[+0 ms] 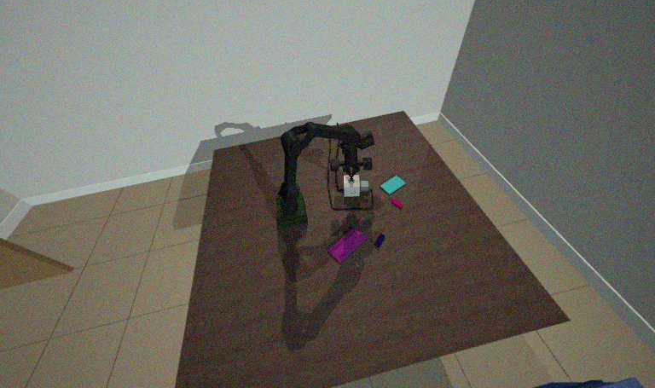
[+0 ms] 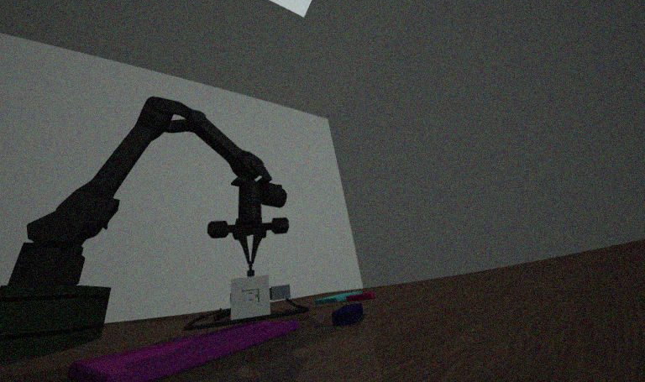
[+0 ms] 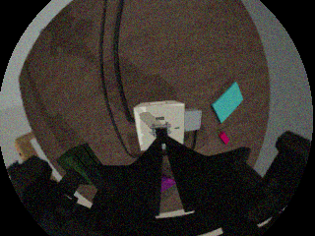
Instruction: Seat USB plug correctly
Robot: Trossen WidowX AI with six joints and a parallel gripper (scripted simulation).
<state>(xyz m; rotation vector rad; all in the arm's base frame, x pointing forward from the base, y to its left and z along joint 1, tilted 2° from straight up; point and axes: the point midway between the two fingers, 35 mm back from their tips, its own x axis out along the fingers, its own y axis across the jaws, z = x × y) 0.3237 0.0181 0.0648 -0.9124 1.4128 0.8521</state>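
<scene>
Right now my gripper tip is 20 mm above the small dark USB plug. Also, from my gripper tip: small pink block 160 mm ahead, 170 mm to the right, 100 mm below; then cyan card 200 mm ahead, 60 mm to the right, 100 mm below; then magenta slab 150 mm behind, 260 mm to the right, 100 mm below.
</scene>
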